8 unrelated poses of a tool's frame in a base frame.
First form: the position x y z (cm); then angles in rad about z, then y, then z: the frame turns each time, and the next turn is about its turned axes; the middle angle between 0 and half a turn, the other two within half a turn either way.
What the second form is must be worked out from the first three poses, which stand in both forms.
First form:
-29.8, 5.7, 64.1, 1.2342, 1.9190, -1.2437
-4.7, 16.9, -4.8, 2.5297, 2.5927, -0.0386
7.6, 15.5, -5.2, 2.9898, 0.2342, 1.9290
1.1, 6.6, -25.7, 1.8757, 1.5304, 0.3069
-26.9, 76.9, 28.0, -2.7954, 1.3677, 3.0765
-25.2, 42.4, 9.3, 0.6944, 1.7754, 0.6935
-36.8, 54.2, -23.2, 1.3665, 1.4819, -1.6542
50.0, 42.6, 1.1, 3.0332, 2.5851, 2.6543
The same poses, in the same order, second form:
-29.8, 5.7, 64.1, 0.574, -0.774, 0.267, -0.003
-4.7, 16.9, -4.8, 0.087, -0.923, 0.272, 0.257
7.6, 15.5, -5.2, 0.771, 0.059, -0.101, -0.626
1.1, 6.6, -25.7, 0.333, -0.489, 0.490, 0.640
-26.9, 76.9, 28.0, 0.768, 0.129, -0.618, 0.109
-25.2, 42.4, 9.3, 0.485, 0.000, 0.776, 0.404
-36.8, 54.2, -23.2, 0.730, -0.674, 0.041, -0.106
50.0, 42.6, 1.1, 0.263, 0.181, -0.944, -0.081

